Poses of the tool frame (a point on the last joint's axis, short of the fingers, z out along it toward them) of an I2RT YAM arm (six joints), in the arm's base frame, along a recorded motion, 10 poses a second.
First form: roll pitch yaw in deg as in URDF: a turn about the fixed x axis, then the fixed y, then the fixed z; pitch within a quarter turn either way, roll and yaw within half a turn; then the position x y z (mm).
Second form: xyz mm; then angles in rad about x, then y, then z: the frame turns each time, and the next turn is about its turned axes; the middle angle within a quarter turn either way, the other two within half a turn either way. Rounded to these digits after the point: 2 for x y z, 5 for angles.
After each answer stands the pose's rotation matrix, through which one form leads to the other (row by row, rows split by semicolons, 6 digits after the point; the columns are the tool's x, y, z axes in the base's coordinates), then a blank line. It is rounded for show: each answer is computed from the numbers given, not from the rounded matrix.
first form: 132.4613 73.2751 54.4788 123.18 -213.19 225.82
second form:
123.18 -213.19 225.82 1.77152 0.22674 -1.39835
0.167199 0.959952 0.224803; 0.234222 0.182810 -0.954841; -0.957698 0.212303 -0.194276

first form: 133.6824 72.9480 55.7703 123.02 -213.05 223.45
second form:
123.02 -213.05 223.45 1.78026 0.22847 -1.40062
0.164951 0.959944 0.226491; 0.242447 0.183127 -0.952724; -0.956039 0.212065 -0.202529

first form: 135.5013 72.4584 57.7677 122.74 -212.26 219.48
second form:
122.74 -212.26 219.48 1.79354 0.23223 -1.40485
0.160752 0.959787 0.230148; 0.254950 0.184887 -0.949114; -0.953498 0.211248 -0.214977

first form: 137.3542 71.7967 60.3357 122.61 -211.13 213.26
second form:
122.61 -211.13 213.26 1.80994 0.24531 -1.41074
0.154607 0.957663 0.242855; 0.271448 0.195176 -0.942456; -0.949954 0.211633 -0.229780

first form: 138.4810 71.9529 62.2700 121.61 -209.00 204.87
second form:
121.61 -209.00 204.87 1.81308 0.25835 -1.42114
0.144151 0.956006 0.255487; 0.274218 0.209481 -0.938575; -0.950802 0.205356 -0.231957

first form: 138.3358 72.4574 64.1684 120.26 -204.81 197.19
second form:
120.26 -204.81 197.19 1.80815 0.29210 -1.43322
0.131335 0.948592 0.287966; 0.271297 0.245001 -0.930791; -0.953493 0.200370 -0.225173

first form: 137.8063 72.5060 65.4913 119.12 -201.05 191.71
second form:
119.12 -201.05 191.71 1.80792 0.32362 -1.43889
0.124701 0.939855 0.317999; 0.273521 0.275518 -0.921562; -0.953748 0.201899 -0.222712

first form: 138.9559 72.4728 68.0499 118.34 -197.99 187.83
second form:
118.34 -197.99 187.83 1.81475 0.34714 -1.45079
0.112573 0.933588 0.340207; 0.279327 0.298844 -0.912507; -0.953574 0.197753 -0.227135

